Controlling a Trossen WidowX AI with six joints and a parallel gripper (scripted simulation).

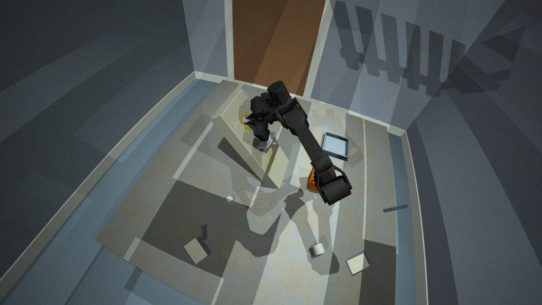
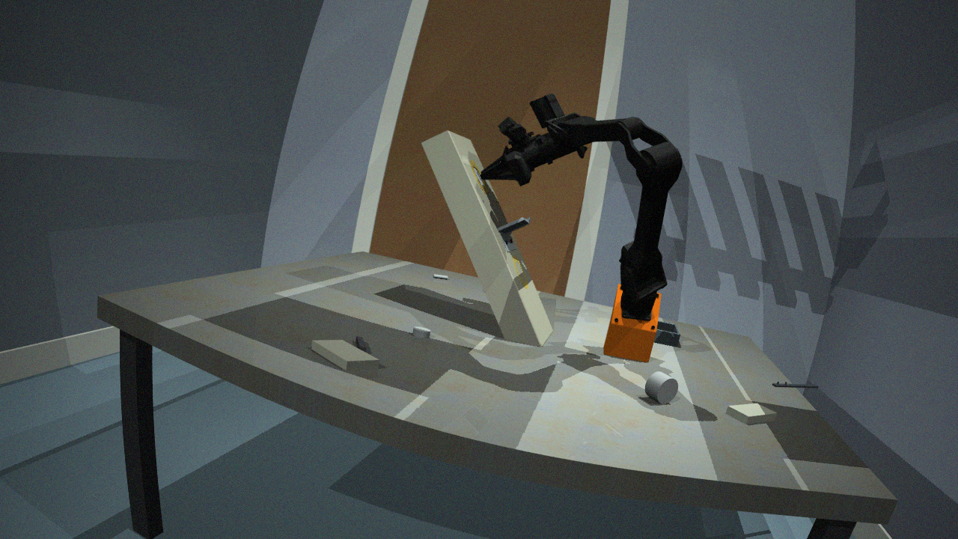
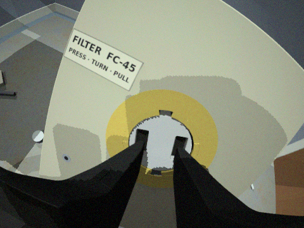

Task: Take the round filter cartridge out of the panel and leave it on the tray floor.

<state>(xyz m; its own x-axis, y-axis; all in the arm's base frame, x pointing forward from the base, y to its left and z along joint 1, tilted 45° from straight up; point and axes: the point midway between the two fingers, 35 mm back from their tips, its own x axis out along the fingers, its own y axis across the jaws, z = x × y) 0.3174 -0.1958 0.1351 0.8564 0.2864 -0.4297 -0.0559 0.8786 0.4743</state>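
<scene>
Now: the round grey filter cartridge 2 cm ahead of my gripper tip and 1 cm below it. From my gripper tip the other things lie so: grey tray 46 cm behind, 23 cm to the right, 28 cm below.
</scene>
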